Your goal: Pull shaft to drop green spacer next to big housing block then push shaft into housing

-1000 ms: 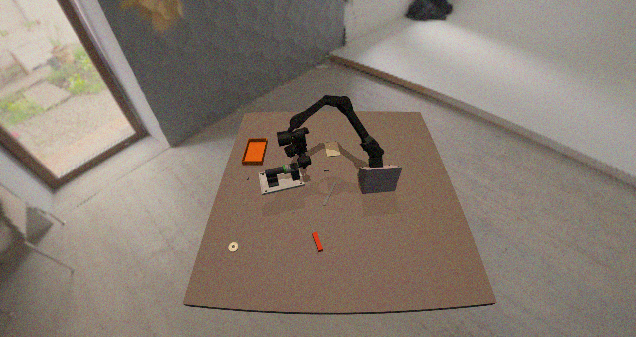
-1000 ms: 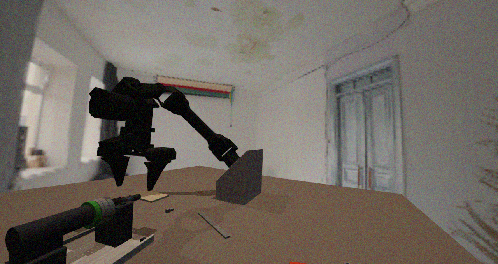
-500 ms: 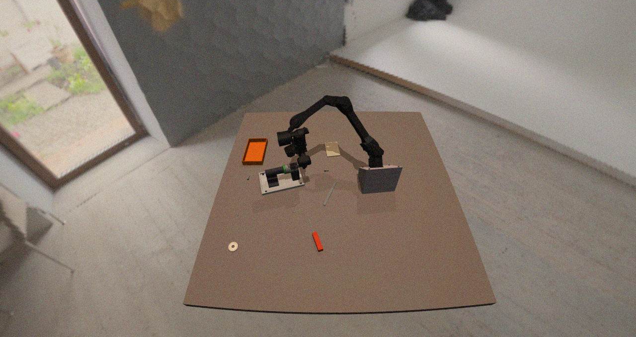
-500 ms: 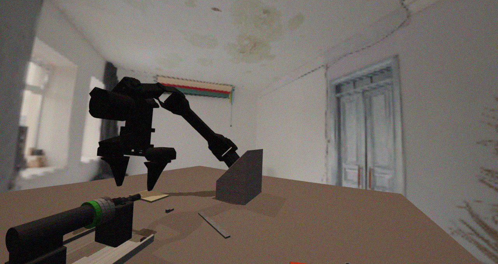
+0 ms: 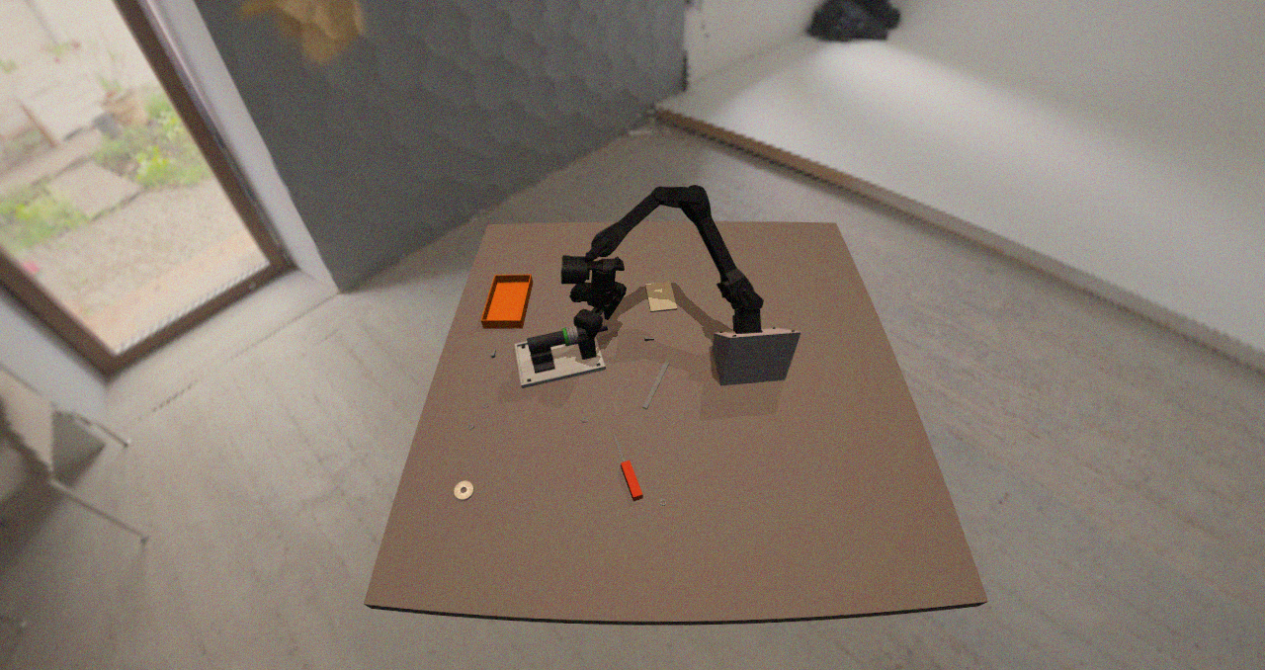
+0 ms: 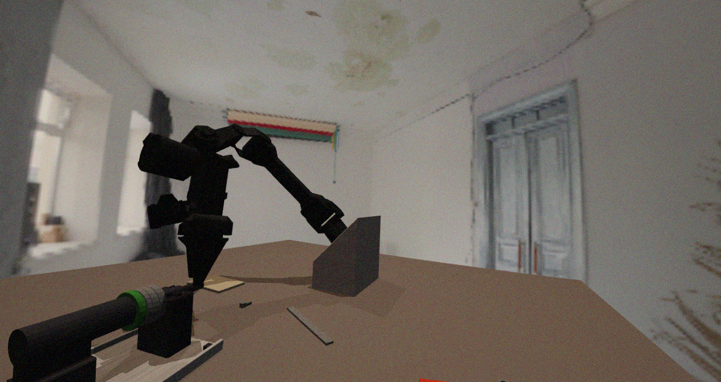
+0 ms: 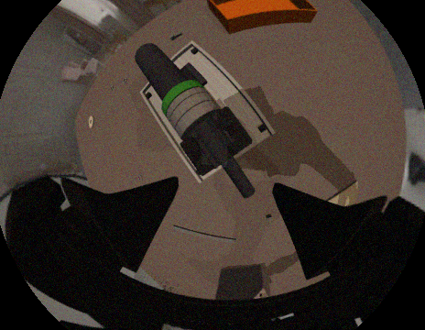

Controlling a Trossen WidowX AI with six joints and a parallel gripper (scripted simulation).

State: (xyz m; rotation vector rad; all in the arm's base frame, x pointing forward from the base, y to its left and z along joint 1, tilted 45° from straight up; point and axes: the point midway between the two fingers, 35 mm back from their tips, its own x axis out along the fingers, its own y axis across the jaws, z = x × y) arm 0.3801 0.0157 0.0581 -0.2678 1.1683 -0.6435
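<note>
The grey spacer lies 7 cm ahead of my gripper tip, 1 cm to the left of it and 1 cm below it. Round my gripper tip: beige pad: 22 cm to the right, 16 cm behind, 9 cm below; then green spacer: 9 cm ahead, 2 cm to the left, 1 cm below; then grey bar: 15 cm behind, 11 cm to the left, 9 cm below.
</note>
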